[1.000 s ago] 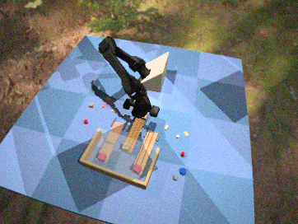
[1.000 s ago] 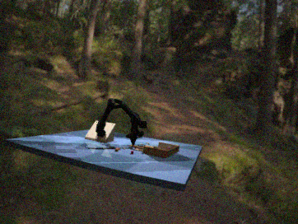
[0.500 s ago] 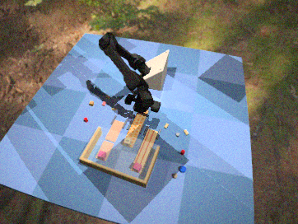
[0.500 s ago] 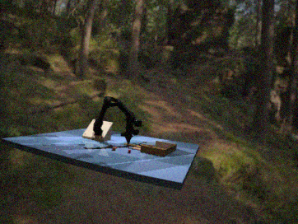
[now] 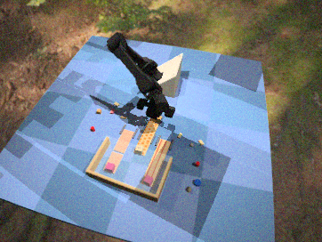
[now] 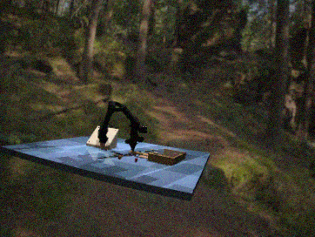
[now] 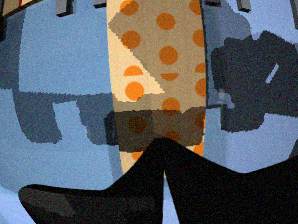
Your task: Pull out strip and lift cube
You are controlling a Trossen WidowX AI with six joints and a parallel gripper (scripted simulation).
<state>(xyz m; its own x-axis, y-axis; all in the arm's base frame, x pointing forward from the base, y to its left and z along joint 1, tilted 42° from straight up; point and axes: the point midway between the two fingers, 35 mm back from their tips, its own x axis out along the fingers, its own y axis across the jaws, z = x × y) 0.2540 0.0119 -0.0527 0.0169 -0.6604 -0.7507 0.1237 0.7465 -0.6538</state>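
My gripper tip is now 10 cm short of the dotted strip and 1 cm to the left of it. Also, from my gripper tip: blue block: 30 cm ahead, 26 cm to the left.
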